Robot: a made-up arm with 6 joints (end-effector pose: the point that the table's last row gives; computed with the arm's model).
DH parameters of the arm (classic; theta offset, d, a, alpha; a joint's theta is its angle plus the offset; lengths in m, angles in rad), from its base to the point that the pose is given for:
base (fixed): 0.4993 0 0.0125 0
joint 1: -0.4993 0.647 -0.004 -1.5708
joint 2: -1.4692 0 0.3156 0
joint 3: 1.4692 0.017 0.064 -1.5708
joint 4: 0 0.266 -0.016 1.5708
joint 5: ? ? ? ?
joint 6: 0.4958 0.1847 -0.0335 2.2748
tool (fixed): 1.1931 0.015 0 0
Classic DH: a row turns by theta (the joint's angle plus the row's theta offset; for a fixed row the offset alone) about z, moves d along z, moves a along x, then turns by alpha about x.
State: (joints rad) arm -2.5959 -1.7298 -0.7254 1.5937 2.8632 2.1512
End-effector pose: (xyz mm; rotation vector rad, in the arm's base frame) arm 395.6 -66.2 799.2 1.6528 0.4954 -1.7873
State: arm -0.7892 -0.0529 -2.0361 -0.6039 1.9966 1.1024
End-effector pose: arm 225.7 -331.1 992.3 -0.2339 0.8920 -1.6023
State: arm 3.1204 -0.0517 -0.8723 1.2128 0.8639 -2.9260
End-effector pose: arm -427.8 -30.5 680.9 -1.0297 1.1011 -0.6508
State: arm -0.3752 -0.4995 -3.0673 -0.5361 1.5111 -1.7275
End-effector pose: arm -224.4 1.1 1343.9 -2.5653 0.3563 -0.1153
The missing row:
joint 5: 0 0.011 0.153 -1.5708
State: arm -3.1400 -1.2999 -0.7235 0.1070 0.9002 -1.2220
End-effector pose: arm -119.0 -16.9 954.3 -0.5845 1.7903 -1.3010
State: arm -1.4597 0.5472 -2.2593 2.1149 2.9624 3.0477
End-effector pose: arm 256.4 -255.8 1083.5 1.5096 2.0072 -0.7215
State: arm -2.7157 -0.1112 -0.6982 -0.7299 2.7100 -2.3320
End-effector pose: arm -102.0 121.5 781.3 0.8447 -0.7845 0.2730
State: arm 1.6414 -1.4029 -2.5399 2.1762 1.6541 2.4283
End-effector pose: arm -117.8 -758.6 902.1 -0.0220 0.7963 2.7620
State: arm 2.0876 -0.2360 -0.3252 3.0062 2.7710 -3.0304
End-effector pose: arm -193.9 231.0 979.5 1.8190 -1.6421 0.2566
